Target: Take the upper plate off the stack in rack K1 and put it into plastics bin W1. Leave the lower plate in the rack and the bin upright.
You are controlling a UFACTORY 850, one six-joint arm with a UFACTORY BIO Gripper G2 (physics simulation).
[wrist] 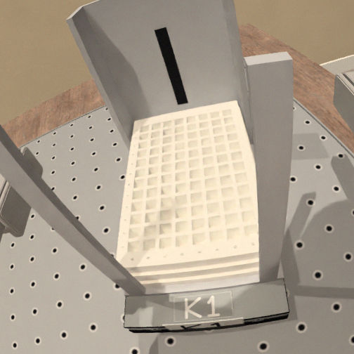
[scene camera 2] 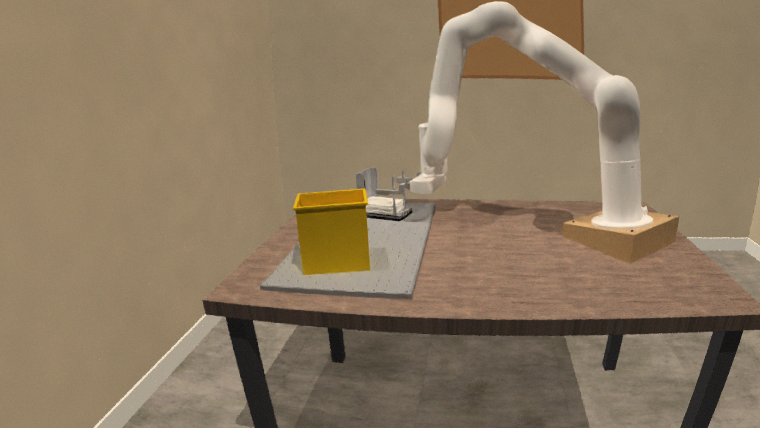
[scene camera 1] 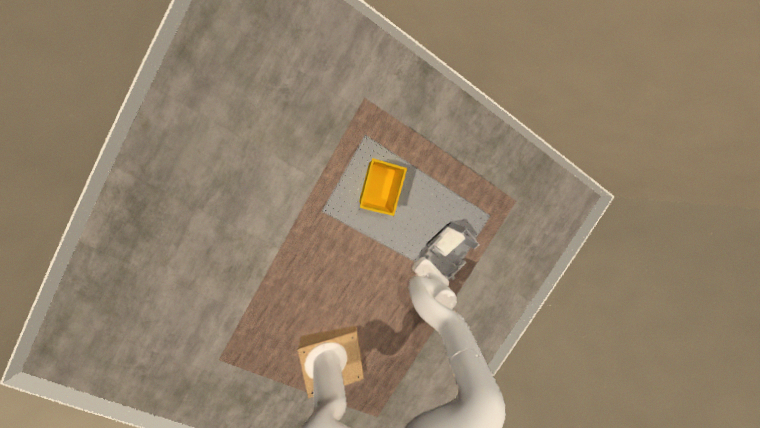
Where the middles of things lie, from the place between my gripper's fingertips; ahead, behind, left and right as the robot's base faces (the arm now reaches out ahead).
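Scene:
I see the plastics bin W1 (scene camera 2: 332,226), which sits 420 mm to the left of my hand and 20 mm ahead of it, and 10 mm below it.

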